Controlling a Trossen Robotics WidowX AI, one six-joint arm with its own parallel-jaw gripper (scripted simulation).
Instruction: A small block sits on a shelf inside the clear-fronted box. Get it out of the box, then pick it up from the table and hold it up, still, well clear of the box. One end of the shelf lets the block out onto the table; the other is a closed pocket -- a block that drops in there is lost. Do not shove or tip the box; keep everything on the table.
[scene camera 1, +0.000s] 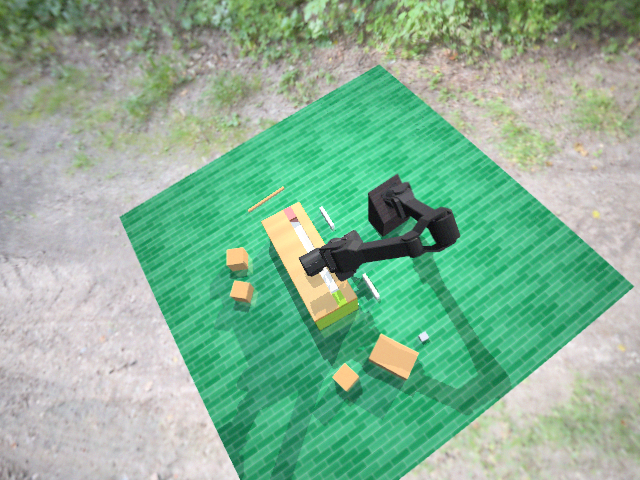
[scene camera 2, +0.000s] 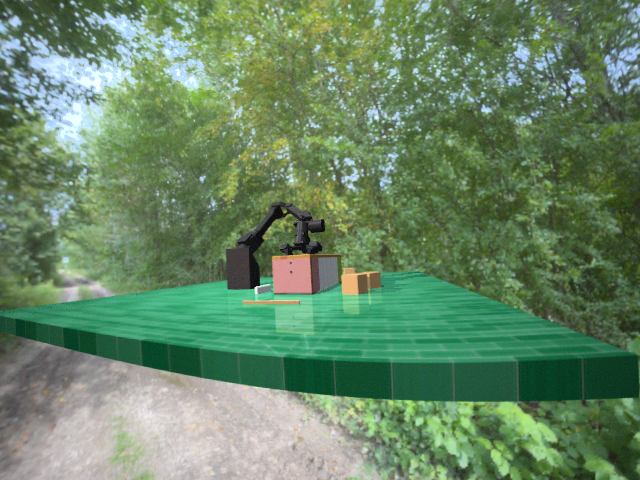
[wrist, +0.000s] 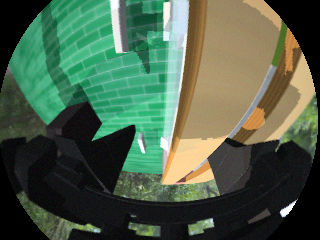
Observation:
In view: my gripper (wrist: 167, 129) and a tan slab (scene camera 1: 397, 359).
The wrist view misses the tan slab: it is out of frame.

